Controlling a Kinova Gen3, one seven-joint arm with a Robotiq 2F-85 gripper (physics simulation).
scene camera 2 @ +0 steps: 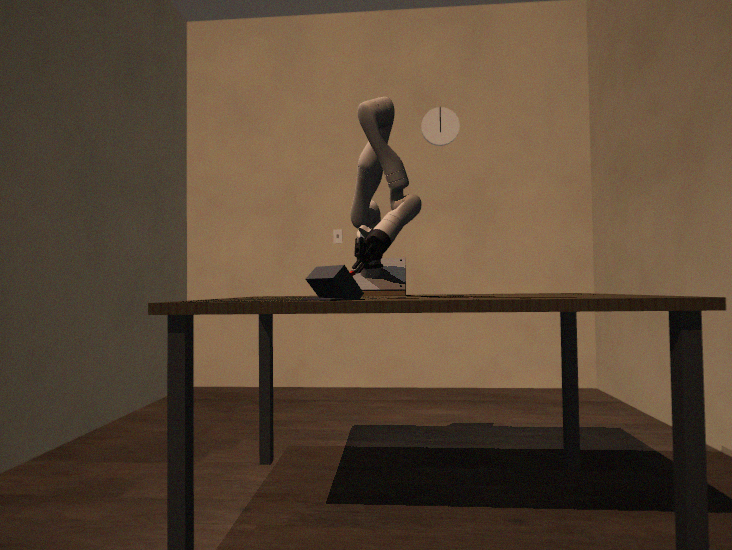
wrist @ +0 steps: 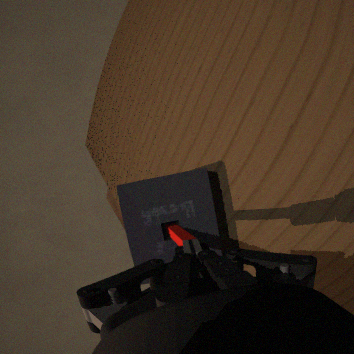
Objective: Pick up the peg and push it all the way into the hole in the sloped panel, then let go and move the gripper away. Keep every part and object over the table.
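Frame: origin at the arm's base, x ahead, y left, z up, level; metres.
Seen in the pictures: gripper, between the fingertips: (scene camera 2: 354, 272) (wrist: 190, 249); arm's base, origin of its link: (scene camera 2: 370, 271).
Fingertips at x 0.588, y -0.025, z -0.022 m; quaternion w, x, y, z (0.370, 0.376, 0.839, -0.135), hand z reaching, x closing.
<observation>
Pixels of each thing's middle, then the offset from my fingertips to it.
- dark sloped panel block, middle of its body: (wrist: 168, 225) (scene camera 2: 333, 286) dx +0.048, dy -0.059, dz -0.042 m
- red peg, middle of its body: (wrist: 178, 234) (scene camera 2: 344, 278) dx +0.021, dy -0.028, dz -0.020 m
The dark sloped panel block (scene camera 2: 331, 283) (wrist: 145, 200) rests on the table near its left edge. Its square hole shows in the wrist view. The red peg (scene camera 2: 353, 272) (wrist: 178, 234) has its far end in the hole, and part of it sticks out of the face towards the gripper. My gripper (scene camera 2: 358, 264) (wrist: 190, 249) is shut. Its closed fingertips are at the outer end of the peg and cover that end in the wrist view. No red shows between the fingertips there; whether they touch the peg cannot be told.
The wooden table (scene camera 2: 508, 302) (wrist: 250, 90) bears the block, and its edge runs close beside the block. The arm's base stands behind the block in the scene view. Shadows of the arm fall on the table to the right of the block in the wrist view.
</observation>
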